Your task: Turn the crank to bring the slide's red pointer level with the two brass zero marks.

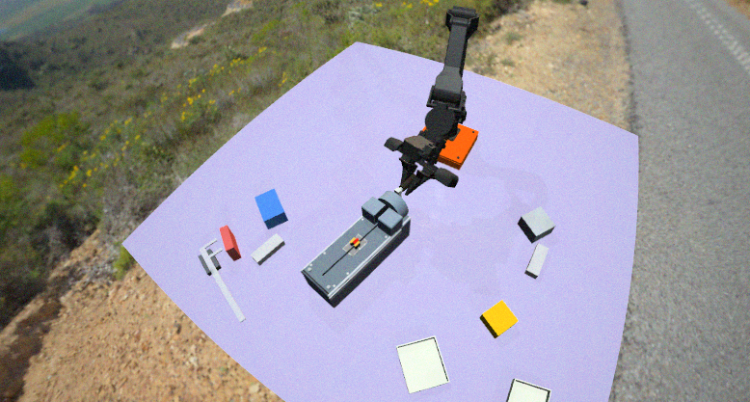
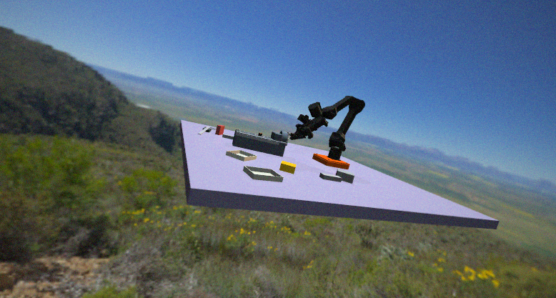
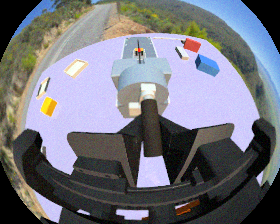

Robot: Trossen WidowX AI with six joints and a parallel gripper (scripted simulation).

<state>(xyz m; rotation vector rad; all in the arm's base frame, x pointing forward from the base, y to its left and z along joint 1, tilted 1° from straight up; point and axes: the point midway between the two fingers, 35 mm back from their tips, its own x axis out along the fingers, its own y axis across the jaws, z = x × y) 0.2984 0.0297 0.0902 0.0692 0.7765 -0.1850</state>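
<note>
My gripper tip is now 160 mm short of the red pointer, 20 mm to the left of it and 10 mm above it. Also, from my gripper tip: blue block 300 mm to the right, 170 mm ahead, 80 mm below; then grey cube 320 mm to the left, 140 mm behind, 80 mm below; then dark crank handle 20 mm behind, 20 mm above.
</note>
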